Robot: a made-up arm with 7 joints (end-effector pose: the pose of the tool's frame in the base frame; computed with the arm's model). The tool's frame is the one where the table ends. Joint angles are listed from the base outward.
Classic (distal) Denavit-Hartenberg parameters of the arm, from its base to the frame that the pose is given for. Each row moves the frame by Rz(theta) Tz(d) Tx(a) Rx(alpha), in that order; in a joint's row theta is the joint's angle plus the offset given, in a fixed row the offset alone. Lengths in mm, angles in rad.
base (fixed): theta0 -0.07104  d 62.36  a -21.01  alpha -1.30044
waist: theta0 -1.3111  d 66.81  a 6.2  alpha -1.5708
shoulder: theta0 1.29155  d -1.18  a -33  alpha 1.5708
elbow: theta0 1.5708  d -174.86  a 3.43  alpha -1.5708
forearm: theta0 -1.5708  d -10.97  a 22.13  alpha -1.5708
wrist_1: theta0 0  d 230.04  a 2.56  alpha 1.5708
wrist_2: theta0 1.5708  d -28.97  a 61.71  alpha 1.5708
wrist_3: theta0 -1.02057  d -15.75  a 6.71  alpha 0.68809
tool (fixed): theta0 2.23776  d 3.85  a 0  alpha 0
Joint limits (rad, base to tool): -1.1..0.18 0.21..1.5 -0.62..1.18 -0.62..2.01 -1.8..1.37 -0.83..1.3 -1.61..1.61
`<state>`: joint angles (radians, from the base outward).
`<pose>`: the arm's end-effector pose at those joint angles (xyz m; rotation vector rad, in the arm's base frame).
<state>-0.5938 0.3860 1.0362 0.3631 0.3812 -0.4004 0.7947</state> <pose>0.2554 0.3606 0.0143 0.6703 -1.5687 2.5698</pose>
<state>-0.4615 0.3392 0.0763 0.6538 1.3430 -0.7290 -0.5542</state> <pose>0.2809 0.1426 -0.1955 0.7852 -0.9270 -0.6665</pose>
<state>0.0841 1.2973 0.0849 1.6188 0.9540 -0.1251 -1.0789</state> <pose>-0.0788 0.5089 -0.0204 1.3885 1.3835 -0.0013</pose>
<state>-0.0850 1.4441 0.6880 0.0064 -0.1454 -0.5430 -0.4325</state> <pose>0.2641 0.2075 0.2082 0.8014 -1.8583 0.0794</pose>
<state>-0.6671 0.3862 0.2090 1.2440 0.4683 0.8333 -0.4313</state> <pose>0.2104 0.2156 -0.2559 1.0499 0.6692 0.7557</pose>
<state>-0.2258 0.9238 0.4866 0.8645 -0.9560 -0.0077 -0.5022</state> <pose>0.2178 0.4033 -0.0615 -0.0482 -0.5104 1.6240</pose>
